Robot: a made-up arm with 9 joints. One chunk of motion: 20 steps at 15 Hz.
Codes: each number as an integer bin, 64 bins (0 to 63) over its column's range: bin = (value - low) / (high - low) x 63, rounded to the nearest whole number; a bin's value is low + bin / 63 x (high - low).
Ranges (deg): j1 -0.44..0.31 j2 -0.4..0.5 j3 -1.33..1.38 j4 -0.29..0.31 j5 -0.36..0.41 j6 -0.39..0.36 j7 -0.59..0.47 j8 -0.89..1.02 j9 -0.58..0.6
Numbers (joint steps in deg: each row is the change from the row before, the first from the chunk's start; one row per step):
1: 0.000 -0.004 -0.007 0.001 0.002 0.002 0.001 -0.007 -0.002
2: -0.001 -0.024 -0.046 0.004 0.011 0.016 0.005 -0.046 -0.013
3: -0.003 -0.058 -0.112 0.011 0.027 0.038 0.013 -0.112 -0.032
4: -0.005 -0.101 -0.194 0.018 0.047 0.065 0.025 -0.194 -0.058
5: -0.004 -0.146 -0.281 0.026 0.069 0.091 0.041 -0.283 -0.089
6: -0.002 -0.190 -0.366 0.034 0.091 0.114 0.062 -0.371 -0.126
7: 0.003 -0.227 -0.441 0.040 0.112 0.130 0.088 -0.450 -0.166
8: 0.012 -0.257 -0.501 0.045 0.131 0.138 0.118 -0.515 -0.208
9: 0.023 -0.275 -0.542 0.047 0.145 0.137 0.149 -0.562 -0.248
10: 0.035 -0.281 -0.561 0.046 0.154 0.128 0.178 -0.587 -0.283
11: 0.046 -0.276 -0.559 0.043 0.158 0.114 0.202 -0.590 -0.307
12: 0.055 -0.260 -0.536 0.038 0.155 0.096 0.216 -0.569 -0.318
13: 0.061 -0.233 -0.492 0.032 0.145 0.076 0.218 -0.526 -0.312
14: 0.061 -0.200 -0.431 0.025 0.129 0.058 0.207 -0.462 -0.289
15: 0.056 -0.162 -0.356 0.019 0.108 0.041 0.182 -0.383 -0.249
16: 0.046 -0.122 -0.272 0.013 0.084 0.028 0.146 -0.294 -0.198
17: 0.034 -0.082 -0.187 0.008 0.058 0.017 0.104 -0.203 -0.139
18: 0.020 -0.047 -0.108 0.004 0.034 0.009 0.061 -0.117 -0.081
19: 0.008 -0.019 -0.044 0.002 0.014 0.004 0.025 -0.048 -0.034
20: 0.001 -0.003 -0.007 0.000 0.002 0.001 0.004 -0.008 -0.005
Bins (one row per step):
1: 37 28 31 31 30 33 35 29 31
2: 37 26 30 31 30 34 35 28 30
3: 37 24 28 32 32 36 36 26 29
4: 37 21 26 32 33 38 37 23 28
5: 37 18 24 33 35 40 38 20 26
6: 37 15 22 34 37 42 39 17 24
7: 37 12 21 35 39 44 40 15 22
8: 38 10 19 35 40 44 42 12 20
9: 39 9 18 35 41 44 44 11 18
10: 40 8 18 35 42 44 46 10 16
11: 41 9 18 35 42 42 47 10 15
12: 42 10 18 34 42 41 48 11 14
13: 42 12 19 34 41 39 48 12 14
14: 42 14 21 33 40 38 47 14 16
15: 42 17 23 32 38 36 46 17 18
16: 41 19 25 32 36 35 44 20 20
17: 40 22 27 31 34 34 41 23 24
18: 39 25 28 31 32 34 39 25 27
19: 38 27 30 31 31 33 37 28 29
20: 37 28 31 30 30 33 35 29 31

